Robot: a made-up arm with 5 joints.
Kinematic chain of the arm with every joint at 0, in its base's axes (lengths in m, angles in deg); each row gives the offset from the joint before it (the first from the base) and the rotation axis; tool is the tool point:
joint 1: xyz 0 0 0.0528 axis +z
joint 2: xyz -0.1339 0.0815 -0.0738 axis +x
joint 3: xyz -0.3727 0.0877 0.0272 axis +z
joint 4: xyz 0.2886 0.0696 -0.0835 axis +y
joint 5: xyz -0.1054 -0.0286 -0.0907 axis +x
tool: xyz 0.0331 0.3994 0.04
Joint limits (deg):
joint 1: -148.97..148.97
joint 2: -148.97..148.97
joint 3: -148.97..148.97
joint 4: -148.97..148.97
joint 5: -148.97..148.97
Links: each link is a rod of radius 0.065 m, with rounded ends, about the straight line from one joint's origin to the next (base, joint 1, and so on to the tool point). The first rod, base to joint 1, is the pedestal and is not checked.
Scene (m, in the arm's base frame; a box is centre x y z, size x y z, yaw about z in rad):
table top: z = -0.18
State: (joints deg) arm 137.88 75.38 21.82 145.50 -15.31
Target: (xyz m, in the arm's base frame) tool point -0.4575 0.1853 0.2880
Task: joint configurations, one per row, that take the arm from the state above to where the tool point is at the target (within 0.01 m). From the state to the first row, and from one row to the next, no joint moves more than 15 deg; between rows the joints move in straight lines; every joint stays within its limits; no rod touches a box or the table.
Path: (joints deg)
1: 123.89 70.73 18.25 146.06 -9.62
2: 109.90 66.08 14.67 146.61 -3.93
3: 95.91 61.42 11.10 147.17 1.76
4: 81.92 56.77 7.53 147.72 7.45
5: 67.94 52.12 3.95 148.28 13.14
6: 53.95 47.47 0.38 148.83 18.83

